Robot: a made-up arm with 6 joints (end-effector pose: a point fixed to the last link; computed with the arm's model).
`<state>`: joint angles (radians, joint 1 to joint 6).
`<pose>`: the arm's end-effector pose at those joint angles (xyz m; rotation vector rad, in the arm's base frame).
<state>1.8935 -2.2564 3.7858 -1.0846 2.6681 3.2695</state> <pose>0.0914 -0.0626 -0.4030 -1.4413 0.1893 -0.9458</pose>
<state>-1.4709 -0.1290 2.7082 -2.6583 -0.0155 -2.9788</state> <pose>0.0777 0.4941 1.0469 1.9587 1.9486 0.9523</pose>
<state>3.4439 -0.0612 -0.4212 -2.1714 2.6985 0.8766</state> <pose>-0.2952 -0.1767 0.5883 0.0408 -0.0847 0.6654</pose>
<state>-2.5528 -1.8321 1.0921 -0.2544 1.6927 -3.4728</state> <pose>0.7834 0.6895 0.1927 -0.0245 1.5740 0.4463</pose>
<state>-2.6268 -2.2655 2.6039 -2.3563 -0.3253 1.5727</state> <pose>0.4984 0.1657 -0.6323 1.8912 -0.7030 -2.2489</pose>
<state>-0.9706 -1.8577 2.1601 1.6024 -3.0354 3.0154</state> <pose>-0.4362 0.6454 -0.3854 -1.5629 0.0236 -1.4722</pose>
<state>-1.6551 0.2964 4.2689 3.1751 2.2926 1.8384</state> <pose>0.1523 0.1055 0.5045 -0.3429 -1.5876 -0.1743</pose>
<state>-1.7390 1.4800 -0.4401 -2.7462 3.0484 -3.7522</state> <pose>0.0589 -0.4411 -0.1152 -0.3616 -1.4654 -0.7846</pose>
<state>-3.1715 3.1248 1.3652 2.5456 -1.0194 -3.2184</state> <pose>-0.0098 -0.1181 -0.8561 -0.8776 0.2427 2.3288</pose>
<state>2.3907 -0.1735 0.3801 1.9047 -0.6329 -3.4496</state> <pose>-0.1759 0.1001 1.1944 1.9053 1.3157 1.5803</pose>
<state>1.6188 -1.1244 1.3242 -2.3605 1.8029 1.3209</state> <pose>-0.0609 -0.8496 0.8579 2.4055 0.7943 0.8156</pose>
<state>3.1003 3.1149 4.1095 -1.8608 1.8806 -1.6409</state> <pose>-0.3745 -0.0255 -0.1090 -1.8546 -1.4981 1.3122</pose>
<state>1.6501 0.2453 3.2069 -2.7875 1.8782 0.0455</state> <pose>-0.1120 -0.2835 0.9652 -1.6538 -1.3240 -0.6423</pose>
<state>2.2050 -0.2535 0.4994 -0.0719 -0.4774 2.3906</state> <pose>0.0130 0.2231 1.1312 -0.9334 -2.2581 0.7873</pose>
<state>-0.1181 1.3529 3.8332 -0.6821 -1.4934 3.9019</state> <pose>0.3065 -0.1482 0.7046 1.7847 0.1861 1.2324</pose>
